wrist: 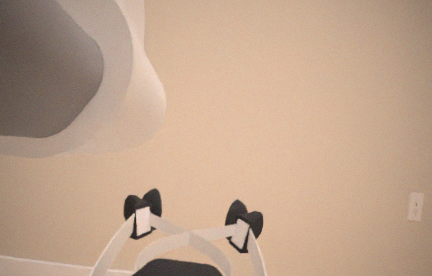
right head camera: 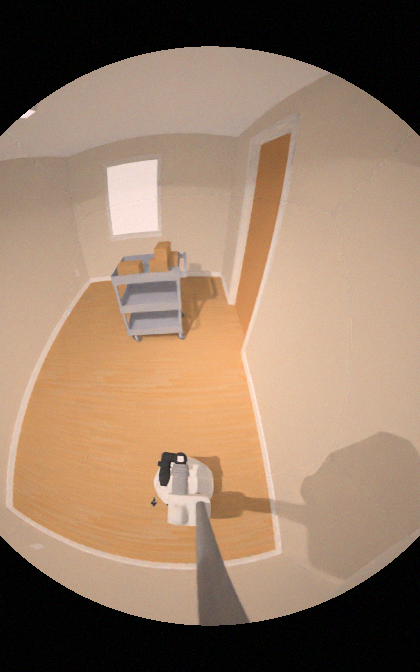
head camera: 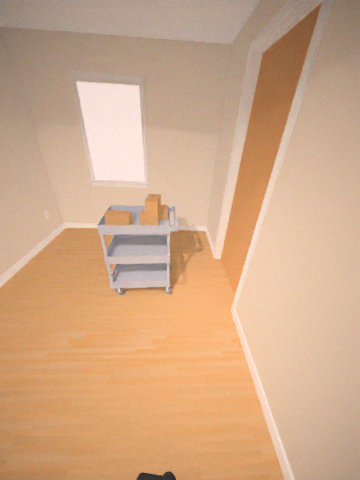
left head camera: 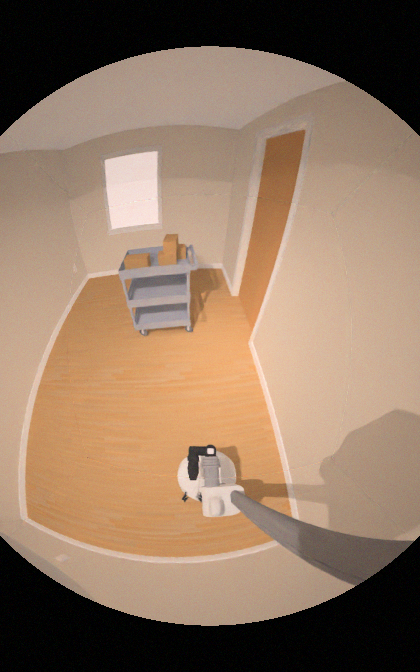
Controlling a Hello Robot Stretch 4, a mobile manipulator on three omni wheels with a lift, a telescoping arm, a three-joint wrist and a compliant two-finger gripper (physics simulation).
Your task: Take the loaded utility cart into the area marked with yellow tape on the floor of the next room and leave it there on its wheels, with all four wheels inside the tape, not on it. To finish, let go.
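Frame: origin at the robot's base, x back, y right, z up, level; metres.
Seen in the pictures: gripper, fingertip midpoint: (wrist: pixel 194 210).
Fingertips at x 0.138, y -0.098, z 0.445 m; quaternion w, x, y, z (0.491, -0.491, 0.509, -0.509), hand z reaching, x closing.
Observation:
Pixels of each thing's top centre, then the offset from my fingertips to it.
- brown box, middle of its top: (head camera: pixel 118 212) dx -1.673, dy -0.498, dz +0.439 m
- wall outlet, middle of its top: (wrist: pixel 417 193) dx +0.727, dy -0.920, dz -0.016 m
The grey three-shelf utility cart (head camera: pixel 137 259) (left head camera: pixel 160 301) (right head camera: pixel 152 309) stands upright on its wheels at the far end of the room, well away from my gripper. Its handle (head camera: pixel 173 218) (left head camera: pixel 193 257) is on the right side. On its top shelf lie a brown box (head camera: pixel 118 218) (left head camera: pixel 137 260) (right head camera: pixel 130 267) at the left and a small stack of boxes (head camera: pixel 151 212) (left head camera: pixel 170 250) (right head camera: pixel 162 256) at the right. My gripper (wrist: pixel 194 210) (left head camera: pixel 192 497) is open and empty, its fingertips wide apart, facing a bare wall. The yellow tape does not show in these views.
A white door frame (head camera: pixel 241 140) (left head camera: pixel 254 200) (right head camera: pixel 249 200) around a plain brown surface stands right of the cart. A long wall (head camera: pixel 320 280) runs close along my right. A window (head camera: pixel 112 132) is behind the cart. A wall outlet (wrist: pixel 415 206) shows in the wrist view.

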